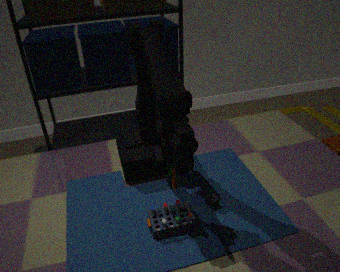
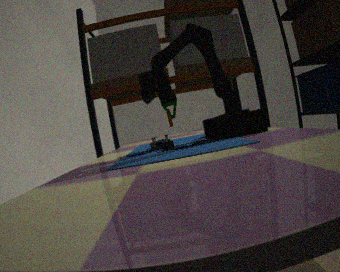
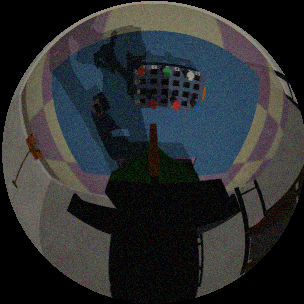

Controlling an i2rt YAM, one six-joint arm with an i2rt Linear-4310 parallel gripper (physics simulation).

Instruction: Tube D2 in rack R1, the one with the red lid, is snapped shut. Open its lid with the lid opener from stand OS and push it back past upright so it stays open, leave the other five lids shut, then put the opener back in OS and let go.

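Frame: origin at the arm's base, x right, y ahead, z up, level; metres.
Seen in the pictures: gripper, fingertip midpoint: (image 1: 172, 175) (image 2: 173, 118) (image 3: 153, 151); arm's base at its link origin: (image 1: 148, 137) (image 2: 232, 114).
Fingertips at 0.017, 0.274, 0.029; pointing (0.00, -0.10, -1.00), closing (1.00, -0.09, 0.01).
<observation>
Pixels of each thing's top centre, then the offset from my fingertips to it, as dx, dy, dz. "*": a spot on its surface instead. Level surfaces: height alone.
- Rack R1 at its top centre: (image 3: 174, 88) (image 1: 169, 210) (image 2: 160, 135) +0.039, +0.070, -0.065
- blue mat at its surface level: dz -0.117
- Tube D2's red lid at its top centre: (image 3: 152, 103) (image 1: 178, 201) +0.002, +0.046, -0.066
- orange lid opener at its top centre: (image 3: 153, 171) (image 1: 173, 167) (image 2: 167, 109) +0.001, +0.018, +0.045
- orange tag at a spot on its surface: (image 3: 204, 93) (image 1: 147, 222) * +0.106, +0.061, -0.093
Rack R1 (image 1: 174, 229) (image 2: 162, 145) (image 3: 170, 88) stands on the blue mat (image 1: 101, 216) (image 3: 226, 119). Tube D2's red lid (image 1: 177, 202) (image 3: 153, 103) is in the row nearest the arm; I cannot tell how far it is tipped. The other lids are red (image 3: 140, 70), green (image 3: 166, 71), white (image 3: 190, 75), red (image 3: 176, 105) and blue (image 3: 196, 107). My gripper (image 1: 172, 171) (image 2: 170, 114) (image 3: 154, 167) is shut on the orange lid opener (image 1: 174, 182) (image 2: 170, 122) (image 3: 153, 135). It hangs above the mat between the rack and the arm's base, clear of the tubes. Stand OS (image 1: 212, 198) (image 3: 99, 105) is a small dark block beside the rack.
The arm's dark base (image 1: 142, 162) (image 2: 233, 125) sits at the back edge of the mat. A shelf unit (image 1: 180, 40) (image 2: 85, 67) with blue bins stands behind it against the wall. An orange tag (image 1: 149, 222) (image 3: 204, 93) is on the rack's end.
</observation>
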